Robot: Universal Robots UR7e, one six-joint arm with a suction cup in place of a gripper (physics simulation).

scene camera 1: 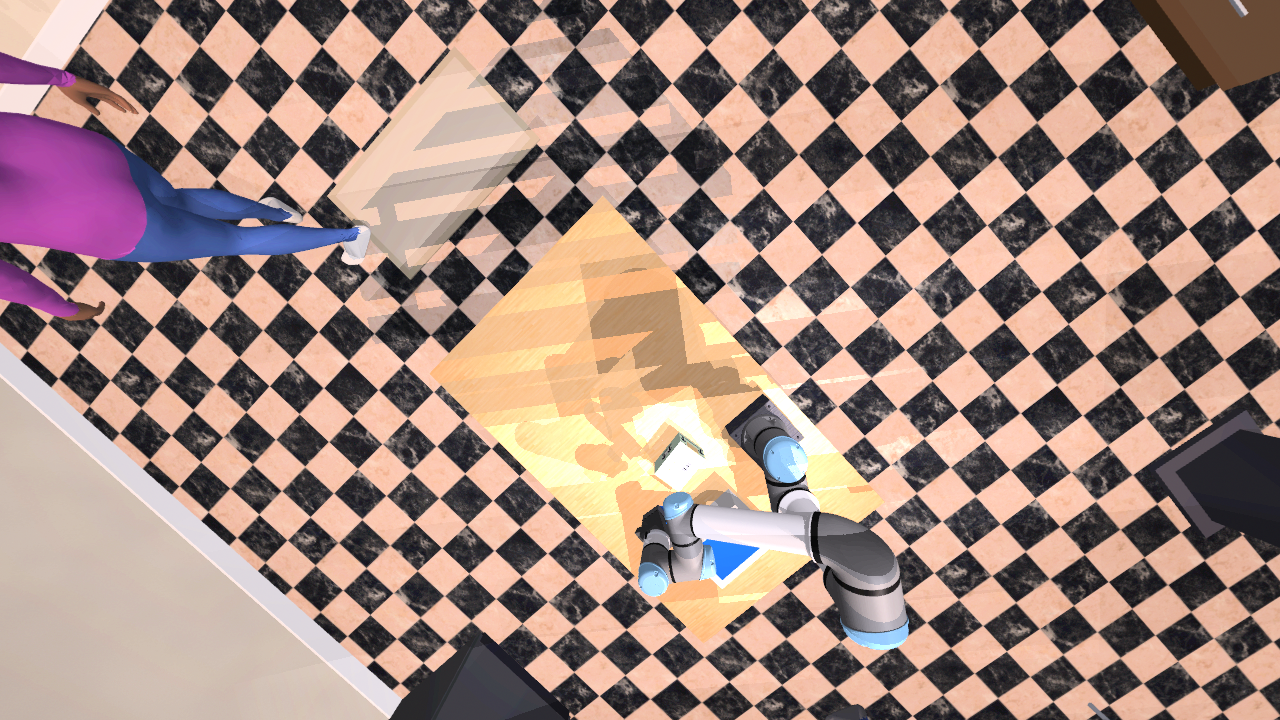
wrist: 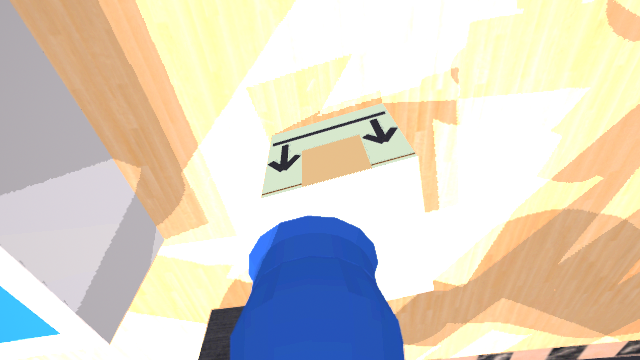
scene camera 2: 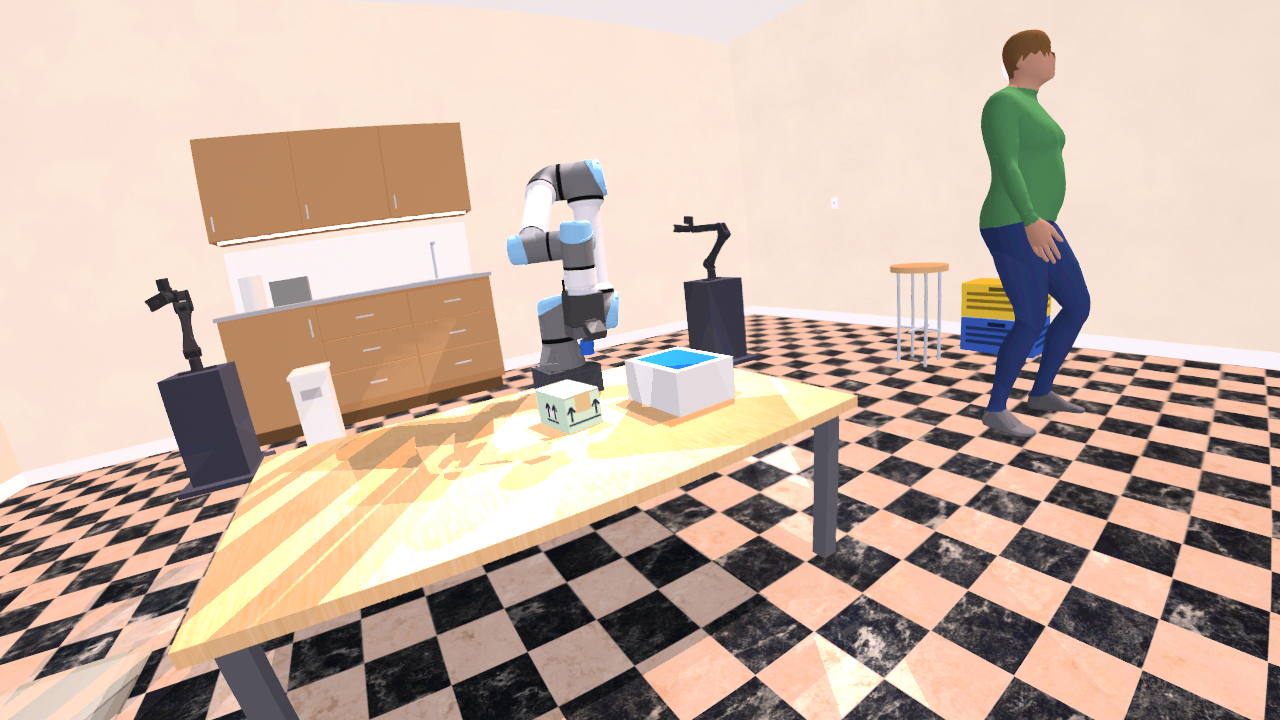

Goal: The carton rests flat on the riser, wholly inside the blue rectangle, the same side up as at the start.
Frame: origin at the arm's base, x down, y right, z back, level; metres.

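Seen in the pictures: hand, tool point: point(wrist: 313, 268) point(scene camera 2: 587, 353); arm's base, link origin: point(scene camera 1: 764, 435) point(scene camera 2: 563, 365).
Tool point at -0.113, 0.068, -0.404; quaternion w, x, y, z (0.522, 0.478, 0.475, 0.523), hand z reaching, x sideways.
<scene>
Offsets run from my tool point to a thing's top centre, as dx, dy, dz. Level surfaces: height alone.
The carton @(+0.107, +0.032, +0.117) point(scene camera 1: 677, 462) point(scene camera 2: 569, 407) point(wrist: 336, 156) is pale green with a white top, brown tape and dark arrows that point up in scene camera 2. It stands flat on the table beside the white riser @(+0.085, -0.292, +0.060) point(scene camera 2: 681, 391) point(wrist: 55, 220). The blue rectangle @(+0.085, -0.292, +0.060) point(scene camera 1: 729, 557) point(scene camera 2: 677, 359) point(wrist: 22, 320) is on the riser's top, partly hidden by the arm in scene camera 1. My gripper, a blue suction cup point(scene camera 2: 586, 346) point(wrist: 313, 240), is open and holds nothing. It is above the carton's level, apart from it, and covers part of its top in the wrist view. Scene camera 1 hides the cup.
The wooden table @(dx +0.205) point(scene camera 1: 519, 358) point(scene camera 2: 358, 537) carries the arm's dark base point(scene camera 1: 742, 428) point(scene camera 2: 563, 374), behind the carton in scene camera 2. The riser stands close to the carton. A person in green point(scene camera 2: 1024, 161) stands on the floor beyond the table; another in magenta point(scene camera 1: 71, 188) shows at the left.
</scene>
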